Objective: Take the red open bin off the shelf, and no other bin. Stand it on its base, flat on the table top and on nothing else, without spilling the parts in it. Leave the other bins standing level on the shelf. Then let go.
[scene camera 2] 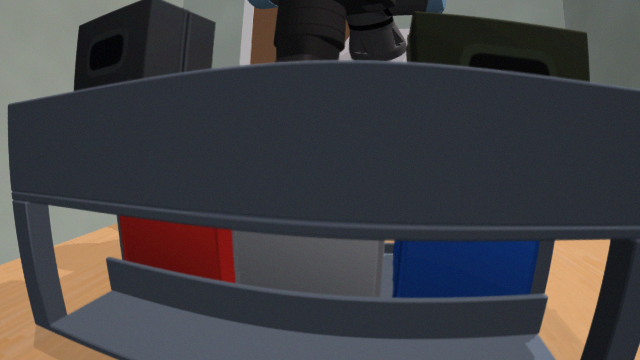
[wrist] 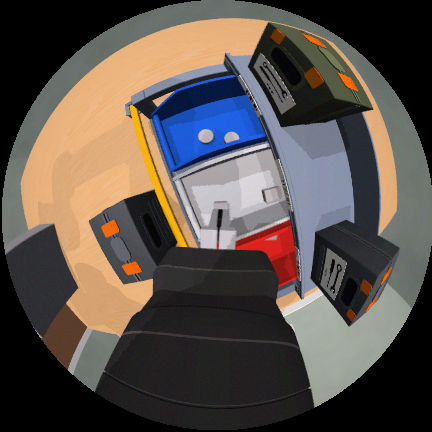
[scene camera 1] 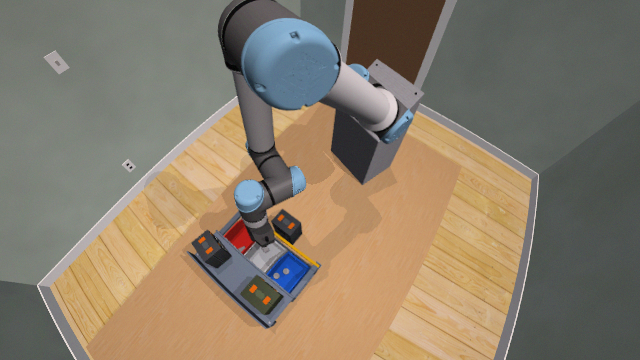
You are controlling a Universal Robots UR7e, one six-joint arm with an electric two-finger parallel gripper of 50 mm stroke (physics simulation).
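Places are measured from the arm's base along level axes (x right, y ahead, z up), in millimetres.
Pixels of known places: gripper, fingertip midpoint: (wrist: 219,218); arm's base at its link origin: (scene camera 2: 378,50).
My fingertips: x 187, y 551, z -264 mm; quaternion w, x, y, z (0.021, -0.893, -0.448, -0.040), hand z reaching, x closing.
Note:
Ahead of a thing's pixels: the offset from my fingertips to its middle. "spot": to the spot under its first point.
The red bin {dx +107, dy +12, dz -55 mm} (scene camera 1: 239,236) (scene camera 2: 170,247) (wrist: 280,255) stands in the shelf {spot: dx +58, dy +144, dz +3 mm} (scene camera 1: 232,272) (scene camera 2: 320,150) (wrist: 320,185), at the end of the row beside the grey bin {dx -1, dy +42, dz -55 mm} (scene camera 2: 307,262) (wrist: 250,175). Part of a light piece shows inside the red bin; the arm hides much of that bin in the wrist view. The blue bin {dx -109, dy +71, dz -55 mm} (scene camera 1: 295,270) (scene camera 2: 465,270) (wrist: 215,117) is at the other end. My gripper (scene camera 1: 266,247) (wrist: 219,218) is shut, its fingers together over the grey bin near its red-bin side, with no bin wall seen between them. The fingertips are hidden in scene camera 2.
A yellow bar {dx -27, dy -58, dz -39 mm} (scene camera 1: 305,255) (wrist: 157,175) runs along the shelf front. A black case {dx -42, dy -102, dz -33 mm} (scene camera 1: 287,226) (wrist: 132,240) stands on the table before it. Another black case {dx +140, dy +110, dz +64 mm} (scene camera 1: 211,248) (scene camera 2: 140,50) (wrist: 355,270) and a green case {dx -85, dy +166, dz +52 mm} (scene camera 1: 261,295) (scene camera 2: 500,40) (wrist: 310,75) stand on the shelf's upper board.

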